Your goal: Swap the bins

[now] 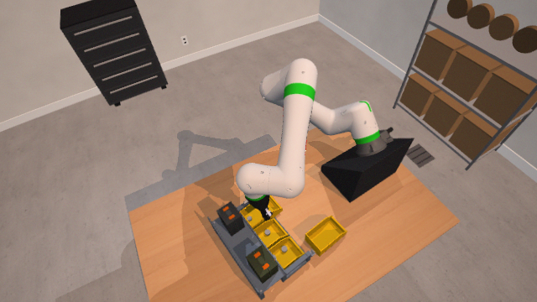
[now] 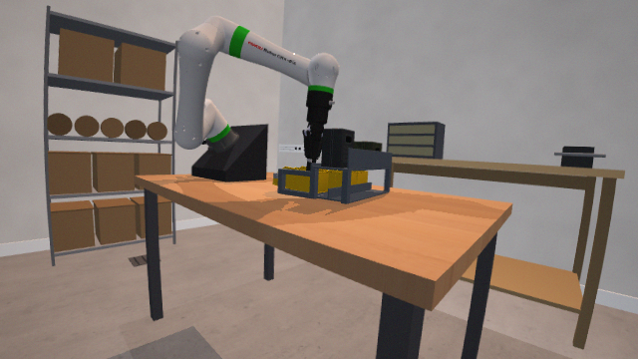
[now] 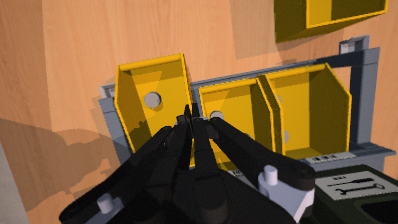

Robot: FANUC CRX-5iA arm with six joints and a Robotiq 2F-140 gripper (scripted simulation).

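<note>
My gripper is now 30 mm past the grey round part, 70 mm to the left of it and 60 mm above it. Also, from my hand: grey shelf: 70 mm ahead, 70 mm to the left, 20 mm below.
</note>
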